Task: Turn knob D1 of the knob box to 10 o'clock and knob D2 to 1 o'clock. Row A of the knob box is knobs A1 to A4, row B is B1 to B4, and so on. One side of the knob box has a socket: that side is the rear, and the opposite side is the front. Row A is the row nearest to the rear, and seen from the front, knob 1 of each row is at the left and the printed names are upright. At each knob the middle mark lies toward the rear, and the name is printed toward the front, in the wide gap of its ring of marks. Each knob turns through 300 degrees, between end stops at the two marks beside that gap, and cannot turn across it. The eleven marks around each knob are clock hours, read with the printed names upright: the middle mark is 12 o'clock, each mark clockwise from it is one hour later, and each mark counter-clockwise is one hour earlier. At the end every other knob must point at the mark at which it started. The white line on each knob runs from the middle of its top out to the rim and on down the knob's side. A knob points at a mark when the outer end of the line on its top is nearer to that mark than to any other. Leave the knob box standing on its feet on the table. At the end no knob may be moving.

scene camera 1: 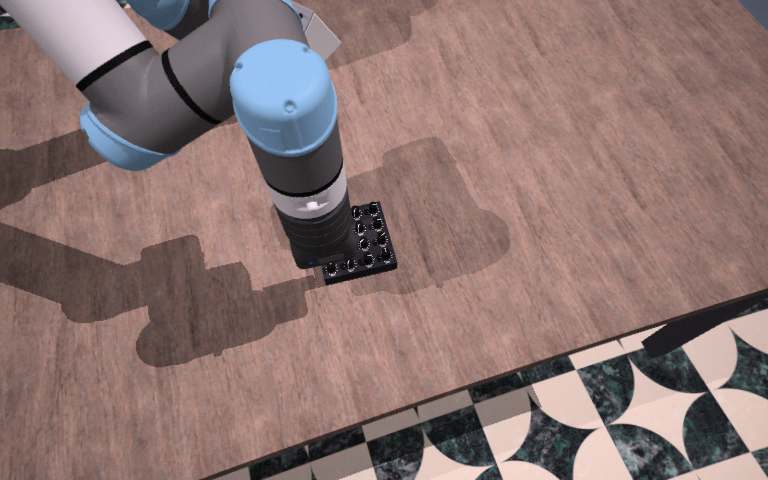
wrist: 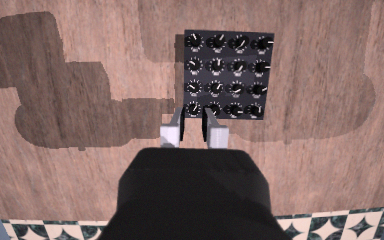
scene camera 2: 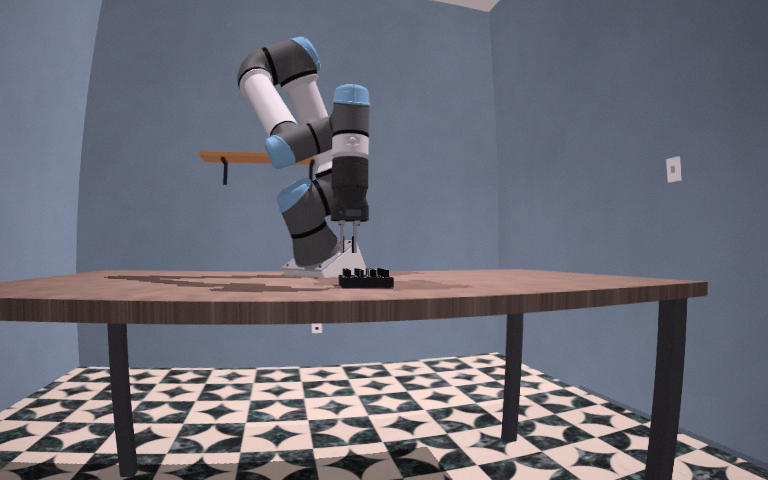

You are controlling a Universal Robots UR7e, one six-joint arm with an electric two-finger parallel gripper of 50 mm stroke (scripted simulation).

Path:
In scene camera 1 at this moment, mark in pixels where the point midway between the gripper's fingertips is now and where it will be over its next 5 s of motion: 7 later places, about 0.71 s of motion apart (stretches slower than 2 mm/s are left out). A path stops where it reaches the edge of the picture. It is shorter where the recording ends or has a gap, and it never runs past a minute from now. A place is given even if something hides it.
My gripper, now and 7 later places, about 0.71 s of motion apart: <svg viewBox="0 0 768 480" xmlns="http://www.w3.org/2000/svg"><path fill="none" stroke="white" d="M327 253L329 261L330 263L330 266L329 262L328 254L331 248L341 244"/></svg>

